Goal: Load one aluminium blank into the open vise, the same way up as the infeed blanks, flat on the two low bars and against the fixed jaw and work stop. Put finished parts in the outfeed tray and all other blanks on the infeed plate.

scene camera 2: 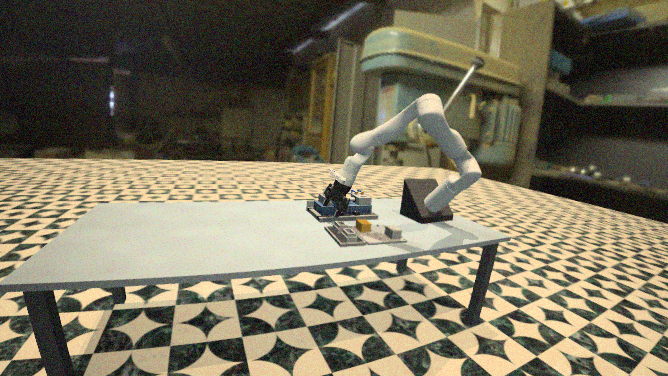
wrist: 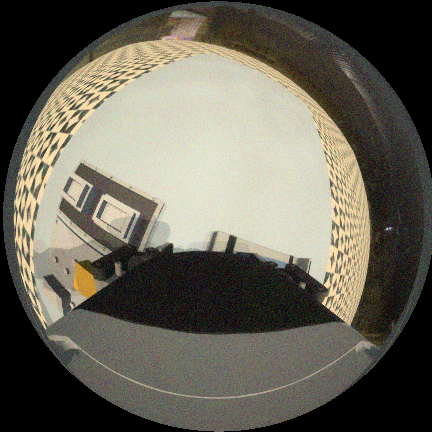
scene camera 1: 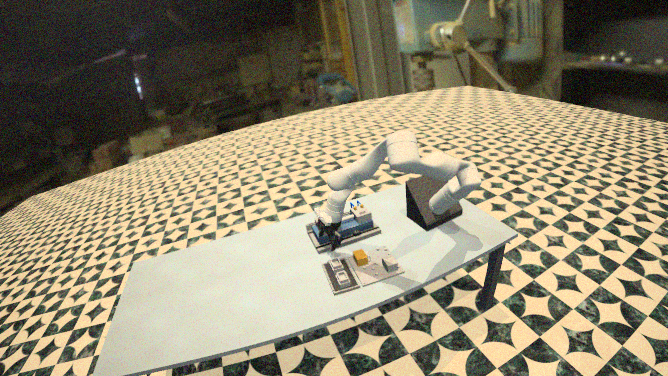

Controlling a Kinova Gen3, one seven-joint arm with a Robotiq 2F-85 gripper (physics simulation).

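Where they show: gripper, fingertip midpoint: [scene camera 2: 329, 211] [scene camera 1: 325, 243]; arm's base at its link origin: [scene camera 2: 431, 204] [scene camera 1: 437, 205].
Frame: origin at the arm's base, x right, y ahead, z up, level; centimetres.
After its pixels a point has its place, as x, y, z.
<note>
The blue vise [scene camera 1: 351, 227] @[5.9, 41.0, -2.0] [scene camera 2: 356, 209] @[5.8, 38.9, -3.5] stands on its grey base in the middle of the table, and its end shows in the wrist view [wrist: 250, 245]. A light grey block [scene camera 1: 361, 214] @[7.7, 35.2, 2.0] sits at its right end under small blue and orange markers. My gripper [scene camera 1: 331, 235] @[0.1, 54.2, -2.6] [scene camera 2: 337, 200] is open and low over the vise's left end. What lies under the fingers is hidden. On the pale infeed plate [scene camera 1: 373, 275] @[-22.9, 42.0, -6.9] [scene camera 2: 377, 239] @[-23.5, 42.3, -6.9] [wrist: 60, 245] @[-22.4, 43.7, -6.9] stand an orange block [scene camera 1: 360, 257] @[-14.5, 43.9, -3.3] [scene camera 2: 362, 225] @[-15.2, 45.2, -4.0] [wrist: 84, 280] @[-13.3, 43.9, -3.3] and a grey aluminium blank [scene camera 1: 389, 264] @[-23.7, 35.6, -3.3] [scene camera 2: 393, 231] @[-24.2, 36.1, -3.7].
The dark outfeed tray [scene camera 1: 332, 284] @[-20.9, 57.6, -7.1] [scene camera 2: 337, 236] @[-17.9, 56.5, -7.1] [wrist: 86, 173] @[-22.9, 56.8, -7.1] with two white-framed pockets lies left of the infeed plate. The arm's dark wedge base [scene camera 1: 423, 201] @[2.2, 6.6, 2.9] [scene camera 2: 415, 201] @[0.7, 9.7, 1.6] stands at the back right of the table [scene camera 1: 209, 289] @[-5.8, 108.0, -7.7]. The table's front edge is close to the plate.
</note>
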